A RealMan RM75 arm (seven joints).
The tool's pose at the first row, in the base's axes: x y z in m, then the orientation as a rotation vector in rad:
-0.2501, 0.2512, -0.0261, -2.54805, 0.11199, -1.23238
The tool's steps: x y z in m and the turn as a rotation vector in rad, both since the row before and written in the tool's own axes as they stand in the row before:
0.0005, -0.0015, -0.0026, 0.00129, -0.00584, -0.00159
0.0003, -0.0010, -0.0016, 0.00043, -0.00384, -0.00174
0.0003, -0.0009, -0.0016, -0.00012, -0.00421, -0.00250
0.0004, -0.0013, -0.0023, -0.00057, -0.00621, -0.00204
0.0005, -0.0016, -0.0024, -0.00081, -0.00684, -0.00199
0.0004, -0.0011, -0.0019, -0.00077, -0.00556, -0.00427
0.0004, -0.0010, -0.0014, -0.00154, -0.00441, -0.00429
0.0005, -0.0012, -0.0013, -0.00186, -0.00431, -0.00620
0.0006, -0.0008, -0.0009, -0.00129, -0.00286, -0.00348
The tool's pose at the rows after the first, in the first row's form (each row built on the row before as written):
-0.2519, 0.2519, -0.0237, -2.55095, 0.10786, -1.22512
-0.2530, 0.2524, -0.0222, -2.55345, 0.10453, -1.22070
-0.2541, 0.2528, -0.0208, -2.55689, 0.10051, -1.21621
-0.2557, 0.2534, -0.0187, -2.56171, 0.09691, -1.20907
-0.2573, 0.2542, -0.0164, -2.56706, 0.09338, -1.20114
-0.2586, 0.2547, -0.0146, -2.57240, 0.08720, -1.19566
-0.2595, 0.2552, -0.0132, -2.57773, 0.08171, -1.19186
-0.2602, 0.2559, -0.0117, -2.58391, 0.07399, -1.18892
-0.2605, 0.2563, -0.0105, -2.58783, 0.06970, -1.18675

